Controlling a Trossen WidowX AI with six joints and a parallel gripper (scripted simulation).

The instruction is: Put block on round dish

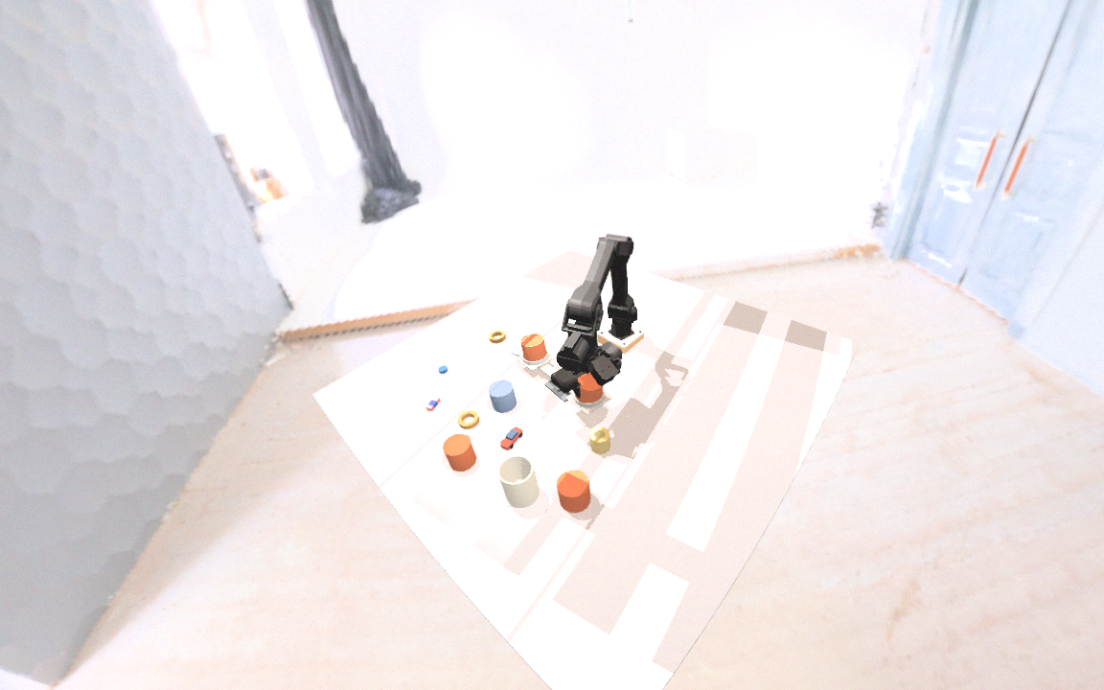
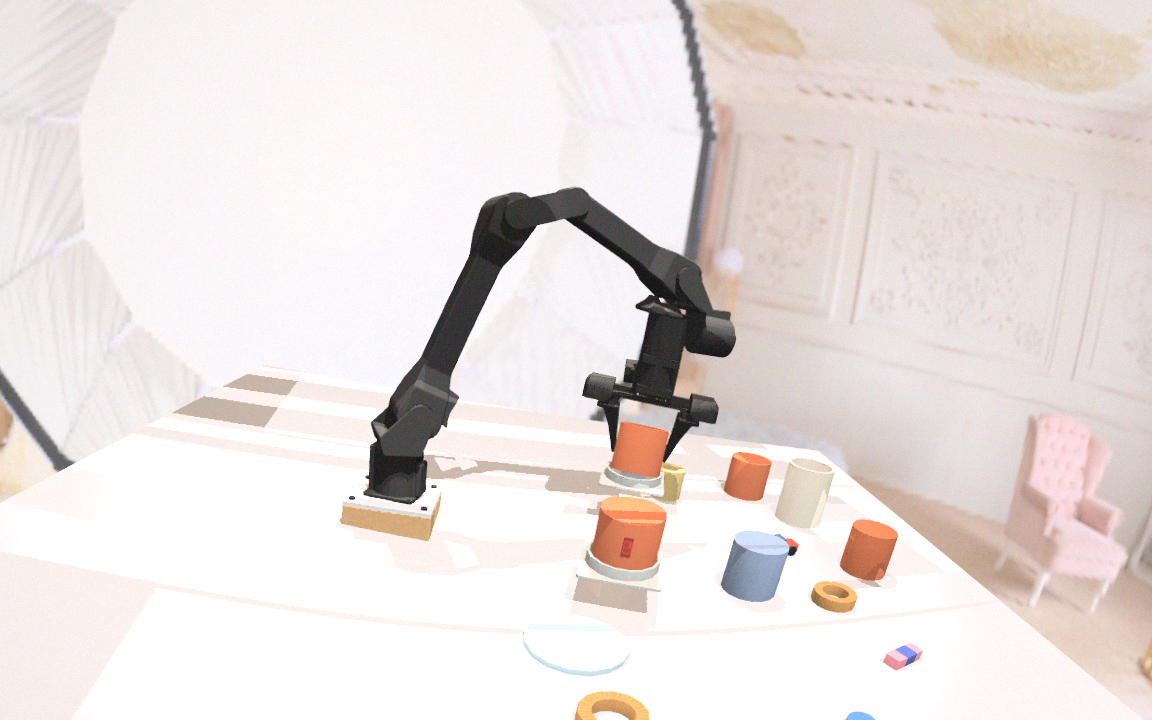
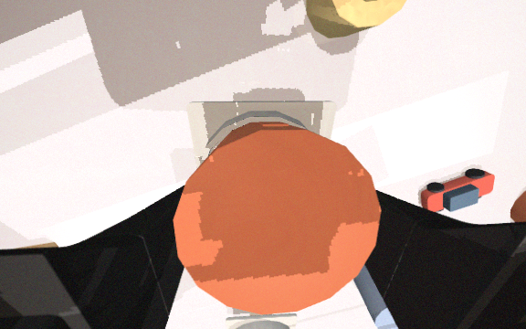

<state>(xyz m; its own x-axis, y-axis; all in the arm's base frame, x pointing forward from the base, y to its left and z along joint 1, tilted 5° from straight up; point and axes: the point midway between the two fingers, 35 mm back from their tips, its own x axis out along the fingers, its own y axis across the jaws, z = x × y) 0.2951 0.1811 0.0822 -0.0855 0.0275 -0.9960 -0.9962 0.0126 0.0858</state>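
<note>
The balance lies 130 mm to the right of my gripper tip and 50 mm below it. From my gripper tip the other things lie so: blue cylinder (190 mm to the right, 180 mm ahead, 50 mm below); cream cylinder (290 mm ahead, 90 mm to the left, 50 mm below); grey block (20 mm below).
</note>
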